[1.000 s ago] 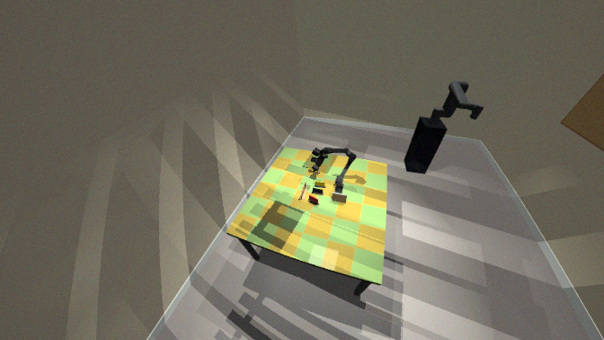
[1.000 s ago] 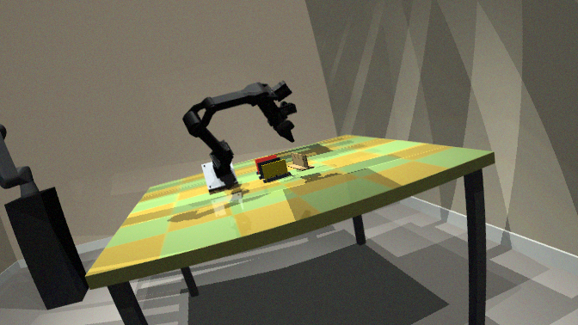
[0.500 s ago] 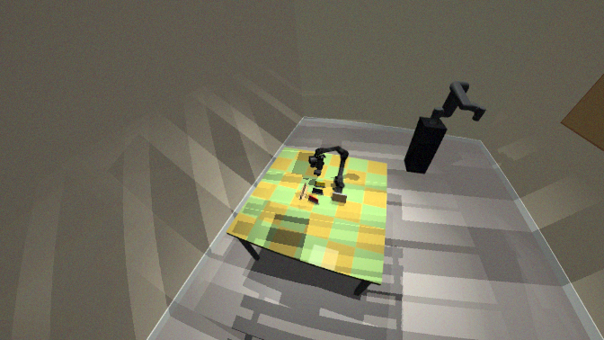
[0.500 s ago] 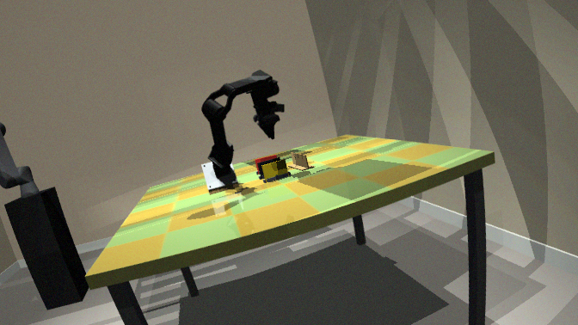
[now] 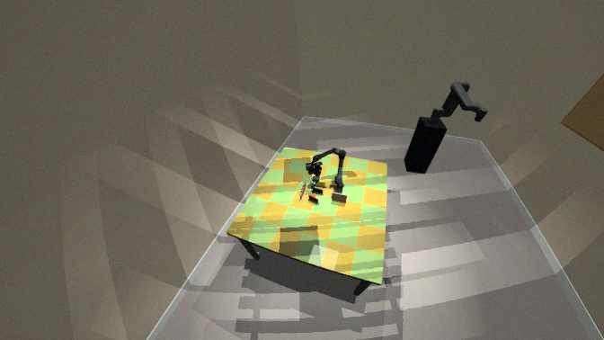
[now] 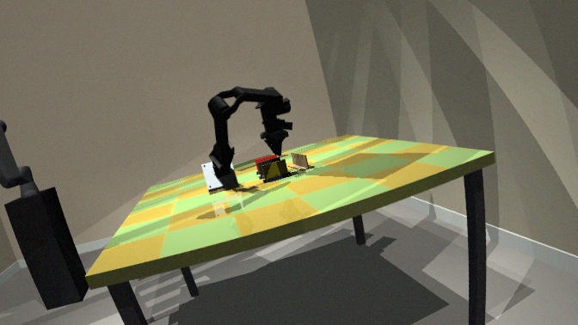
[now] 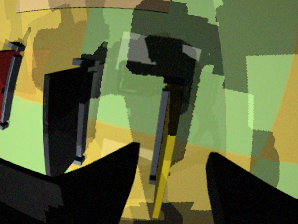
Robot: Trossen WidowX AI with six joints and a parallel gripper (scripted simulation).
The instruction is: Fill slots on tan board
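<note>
The yellow board lies 3 cm behind my gripper tip and 6 cm below it. The rest, counted from my gripper tip: red board 1 cm behind, 20 cm to the left, 6 cm below; tan board 12 cm ahead, 11 cm to the left, 7 cm below; nearly black board 2 cm behind, 9 cm to the left, 6 cm below.
</note>
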